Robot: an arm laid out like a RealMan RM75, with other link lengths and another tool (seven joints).
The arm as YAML. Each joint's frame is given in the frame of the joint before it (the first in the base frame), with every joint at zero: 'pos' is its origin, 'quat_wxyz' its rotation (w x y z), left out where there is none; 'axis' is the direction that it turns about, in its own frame. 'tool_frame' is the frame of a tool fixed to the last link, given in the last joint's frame.
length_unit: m
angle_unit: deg
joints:
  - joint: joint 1
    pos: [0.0, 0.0, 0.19]
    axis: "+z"
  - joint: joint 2
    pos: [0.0, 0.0, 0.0]
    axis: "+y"
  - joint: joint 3
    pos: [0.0, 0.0, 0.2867]
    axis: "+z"
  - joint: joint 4
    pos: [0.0, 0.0, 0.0]
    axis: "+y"
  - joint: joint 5
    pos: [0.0, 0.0, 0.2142]
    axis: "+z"
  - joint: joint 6
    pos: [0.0, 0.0, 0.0]
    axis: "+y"
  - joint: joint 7
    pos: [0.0, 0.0, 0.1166]
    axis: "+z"
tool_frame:
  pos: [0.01, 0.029, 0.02]
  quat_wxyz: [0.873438, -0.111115, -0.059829, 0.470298]
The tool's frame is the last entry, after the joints.
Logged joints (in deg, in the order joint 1, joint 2, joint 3, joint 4, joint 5, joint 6, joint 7), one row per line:
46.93 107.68 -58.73 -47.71 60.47 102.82 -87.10
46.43 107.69 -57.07 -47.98 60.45 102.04 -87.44
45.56 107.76 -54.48 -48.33 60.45 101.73 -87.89
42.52 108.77 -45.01 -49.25 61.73 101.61 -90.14
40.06 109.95 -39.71 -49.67 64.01 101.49 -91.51
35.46 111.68 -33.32 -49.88 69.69 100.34 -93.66
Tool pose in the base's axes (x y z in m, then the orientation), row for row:
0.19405 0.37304 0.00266 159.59 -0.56 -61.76
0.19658 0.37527 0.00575 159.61 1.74 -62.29
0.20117 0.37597 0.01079 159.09 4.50 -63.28
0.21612 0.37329 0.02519 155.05 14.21 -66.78
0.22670 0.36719 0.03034 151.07 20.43 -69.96
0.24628 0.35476 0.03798 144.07 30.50 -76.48
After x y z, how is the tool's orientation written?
As angles about the fixed x, y, z axes (roll, pitch, yaw), in degrees.
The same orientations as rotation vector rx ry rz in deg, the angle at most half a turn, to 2 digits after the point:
138.61 -83.06 -14.25
139.36 -83.70 -17.23
139.56 -84.61 -21.26
138.50 -85.91 -36.79
136.31 -86.23 -47.62
132.22 -86.49 -65.29

